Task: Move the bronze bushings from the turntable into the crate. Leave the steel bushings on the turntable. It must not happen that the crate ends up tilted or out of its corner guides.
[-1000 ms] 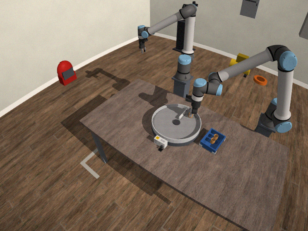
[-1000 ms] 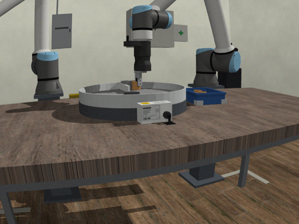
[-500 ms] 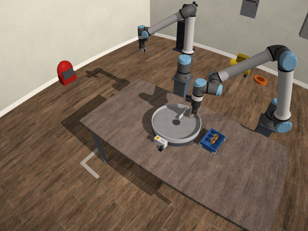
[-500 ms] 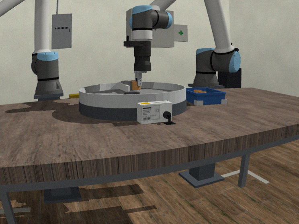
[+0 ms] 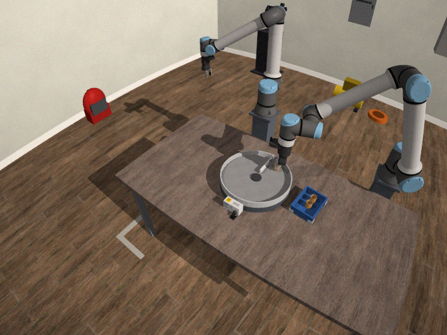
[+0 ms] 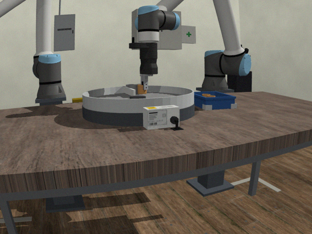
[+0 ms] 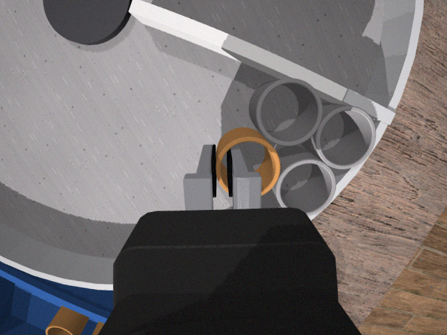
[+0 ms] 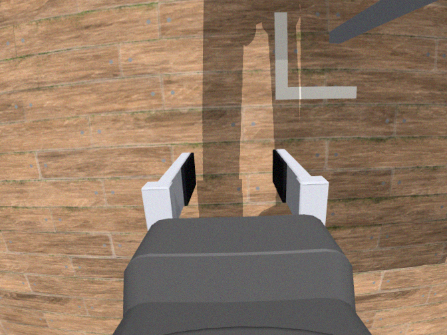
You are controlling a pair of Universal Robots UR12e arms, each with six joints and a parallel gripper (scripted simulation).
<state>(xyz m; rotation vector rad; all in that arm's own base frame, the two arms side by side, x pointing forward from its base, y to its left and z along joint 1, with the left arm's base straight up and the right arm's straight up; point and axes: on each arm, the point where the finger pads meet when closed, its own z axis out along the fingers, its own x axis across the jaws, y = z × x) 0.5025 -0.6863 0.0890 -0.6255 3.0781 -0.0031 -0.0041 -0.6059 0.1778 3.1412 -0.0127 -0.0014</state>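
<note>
Now: left hand 280 mm to the right of the blue crate, 60 mm short of it and 60 mm above it. Round my left hand: turntable: 130 mm ahead, 50 mm to the right, 40 mm below.
</note>
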